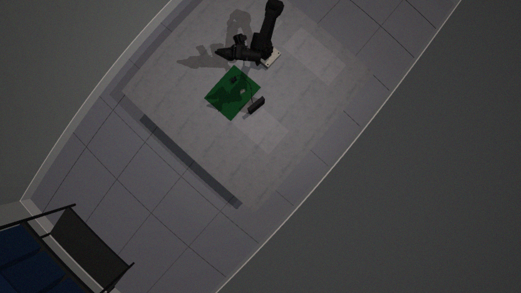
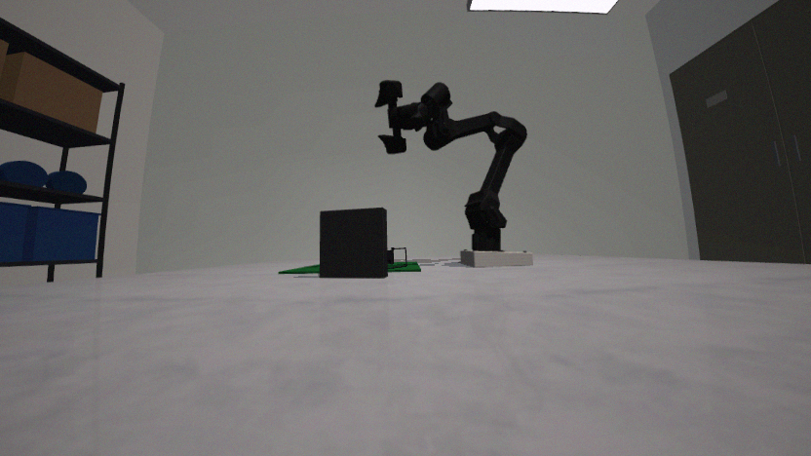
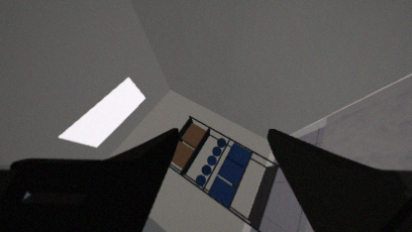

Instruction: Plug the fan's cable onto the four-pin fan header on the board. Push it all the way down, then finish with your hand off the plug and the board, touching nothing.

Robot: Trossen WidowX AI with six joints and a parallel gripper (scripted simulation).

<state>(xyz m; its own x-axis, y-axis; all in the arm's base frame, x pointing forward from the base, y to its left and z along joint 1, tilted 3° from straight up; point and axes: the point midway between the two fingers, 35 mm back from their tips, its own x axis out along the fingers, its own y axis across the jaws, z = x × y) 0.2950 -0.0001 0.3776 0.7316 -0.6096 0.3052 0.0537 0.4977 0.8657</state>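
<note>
My gripper tip is 42 cm above the black plug, 3 cm past it and 1 cm to the right of it. Also, from my gripper tip: green board: 45 cm below, 6 cm to the left, 4 cm ahead; white four-pin header: 44 cm below, 10 cm to the left, 2 cm behind; black fan: 38 cm below, 23 cm to the left, 1 cm behind.
</note>
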